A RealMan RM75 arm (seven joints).
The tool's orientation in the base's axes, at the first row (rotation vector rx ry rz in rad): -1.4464, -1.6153, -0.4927
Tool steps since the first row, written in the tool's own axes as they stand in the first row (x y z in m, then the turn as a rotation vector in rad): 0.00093, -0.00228, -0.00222, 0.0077, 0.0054, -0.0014; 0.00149, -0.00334, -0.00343, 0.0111, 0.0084, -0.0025; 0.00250, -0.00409, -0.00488, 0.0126, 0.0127, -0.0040; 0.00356, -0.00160, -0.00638, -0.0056, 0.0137, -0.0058; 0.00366, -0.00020, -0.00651, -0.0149, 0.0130, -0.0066; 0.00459, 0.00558, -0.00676, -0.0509, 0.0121, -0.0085; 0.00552, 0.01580, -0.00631, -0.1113, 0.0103, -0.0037; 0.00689, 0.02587, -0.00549, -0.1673, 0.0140, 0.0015
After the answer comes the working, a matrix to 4 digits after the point.
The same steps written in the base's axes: -0.00130, -0.00173, 0.00251, 0.0061, 0.0047, 0.0056; -0.00183, -0.00260, 0.00388, 0.0095, 0.0066, 0.0081; -0.00196, -0.00331, 0.00566, 0.0142, 0.0073, 0.0090; 0.00097, -0.00326, 0.00666, 0.0144, -0.0045, -0.0050; 0.00233, -0.00296, 0.00645, 0.0134, -0.0107, -0.0119; 0.00789, -0.00122, 0.00584, 0.0106, -0.0334, -0.0398; 0.01736, 0.00213, 0.00372, 0.0028, -0.0653, -0.0907; 0.02660, 0.00600, 0.00180, 0.0004, -0.0931, -0.1397
The tool's axes in the first row as the columns of a matrix, in the base's axes (rounded; the answer above uses it unrounded):
0.0728, 0.9356, -0.3454
0.5835, 0.2409, 0.7755
0.8088, -0.2580, -0.5284

